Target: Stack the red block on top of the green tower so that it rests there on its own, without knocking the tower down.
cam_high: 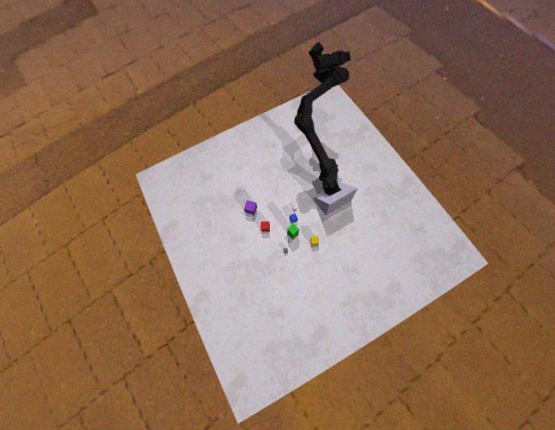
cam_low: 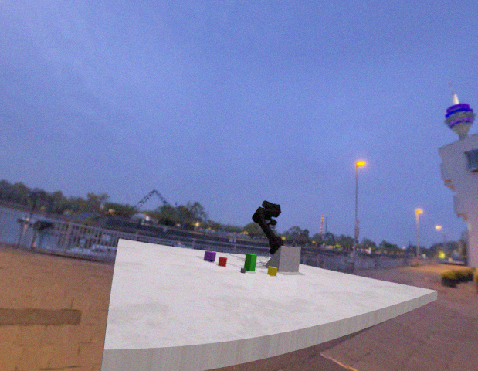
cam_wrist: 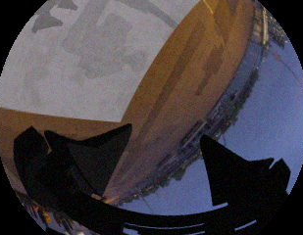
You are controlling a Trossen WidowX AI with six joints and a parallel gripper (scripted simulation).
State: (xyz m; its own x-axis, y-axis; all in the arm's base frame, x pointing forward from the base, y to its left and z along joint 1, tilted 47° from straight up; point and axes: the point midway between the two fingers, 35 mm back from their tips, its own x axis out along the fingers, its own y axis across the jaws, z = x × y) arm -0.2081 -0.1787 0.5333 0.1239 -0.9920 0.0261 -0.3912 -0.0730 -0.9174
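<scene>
Now: the red block 550 mm ahead of my gripper tip, 540 mm to the left of it and 270 mm below it. The rest, counted from my gripper tip: yellow block: 710 mm to the left, 370 mm ahead, 270 mm below; then blue block: 560 mm to the left, 410 mm ahead, 270 mm below; then purple block: 580 mm ahead, 420 mm to the left, 260 mm below.
</scene>
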